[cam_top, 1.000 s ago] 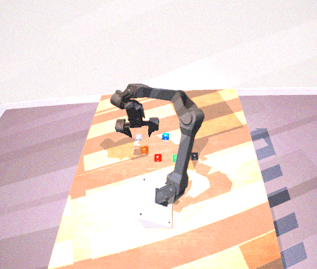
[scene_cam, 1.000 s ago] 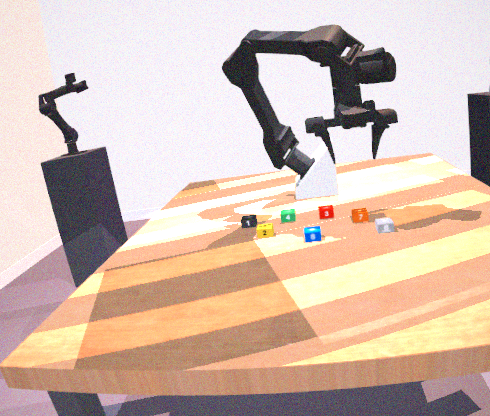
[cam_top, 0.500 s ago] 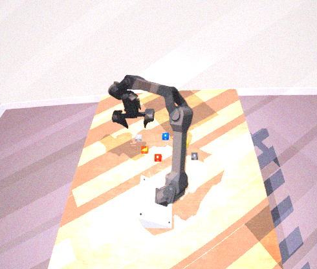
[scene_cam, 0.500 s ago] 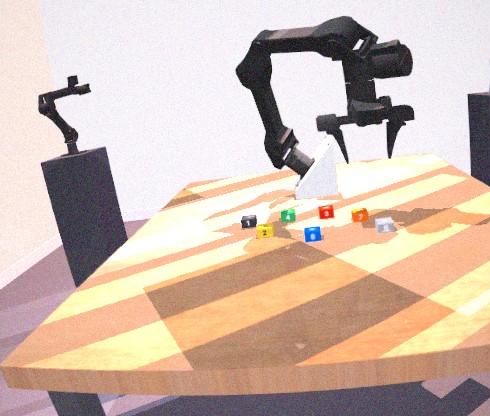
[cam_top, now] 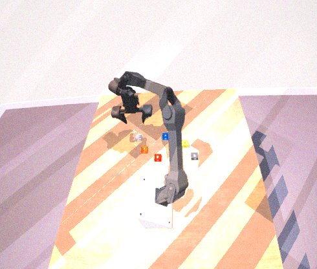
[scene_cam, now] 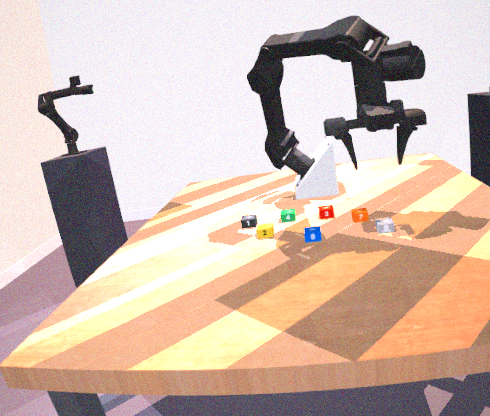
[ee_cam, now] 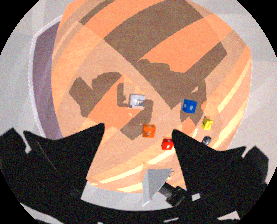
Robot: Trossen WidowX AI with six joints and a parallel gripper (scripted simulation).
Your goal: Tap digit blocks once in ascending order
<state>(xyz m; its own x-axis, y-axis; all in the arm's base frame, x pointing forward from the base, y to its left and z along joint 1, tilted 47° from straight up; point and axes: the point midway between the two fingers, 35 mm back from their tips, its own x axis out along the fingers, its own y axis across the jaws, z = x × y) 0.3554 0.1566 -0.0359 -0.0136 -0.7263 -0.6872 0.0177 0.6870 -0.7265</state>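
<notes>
My gripper tip is now 12 cm past the dark grey block, 28 cm to the left of it and 12 cm above it. From my gripper tip the other things lie so: orange block (8 cm behind, 3 cm to the right, 12 cm below); red block (13 cm behind, 10 cm to the right, 12 cm below); blue block (1 cm ahead, 14 cm to the right, 12 cm below).
</notes>
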